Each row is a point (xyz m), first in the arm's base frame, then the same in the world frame.
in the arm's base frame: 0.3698 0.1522 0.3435
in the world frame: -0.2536 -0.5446 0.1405
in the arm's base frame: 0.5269 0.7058 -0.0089
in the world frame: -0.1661 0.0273 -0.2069
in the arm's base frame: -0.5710 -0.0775 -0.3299
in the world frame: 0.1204 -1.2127 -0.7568
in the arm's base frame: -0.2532 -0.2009 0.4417
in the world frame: -0.3663 -1.2274 -0.0679
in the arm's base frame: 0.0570 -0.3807 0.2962
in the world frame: -0.0663 -1.1350 0.1583
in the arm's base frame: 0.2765 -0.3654 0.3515
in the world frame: -0.0512 -0.9905 0.3326
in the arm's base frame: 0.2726 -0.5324 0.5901
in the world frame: -0.1742 -1.1570 0.5375
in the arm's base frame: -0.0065 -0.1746 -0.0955
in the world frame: 0.1452 -0.9576 -0.1934
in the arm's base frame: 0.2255 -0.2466 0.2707
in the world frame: -0.0545 -0.9219 0.1964
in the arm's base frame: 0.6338 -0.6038 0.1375
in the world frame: 0.3473 -0.8995 0.5839
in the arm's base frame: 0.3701 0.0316 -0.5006
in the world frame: 0.5043 -0.4922 -0.2467
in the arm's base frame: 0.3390 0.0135 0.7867
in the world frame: -0.5682 -0.7418 0.4211
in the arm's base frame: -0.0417 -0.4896 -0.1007
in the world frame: 0.2834 -1.2133 -0.0669
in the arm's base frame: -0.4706 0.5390 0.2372
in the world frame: -0.6038 -0.7853 -0.6881
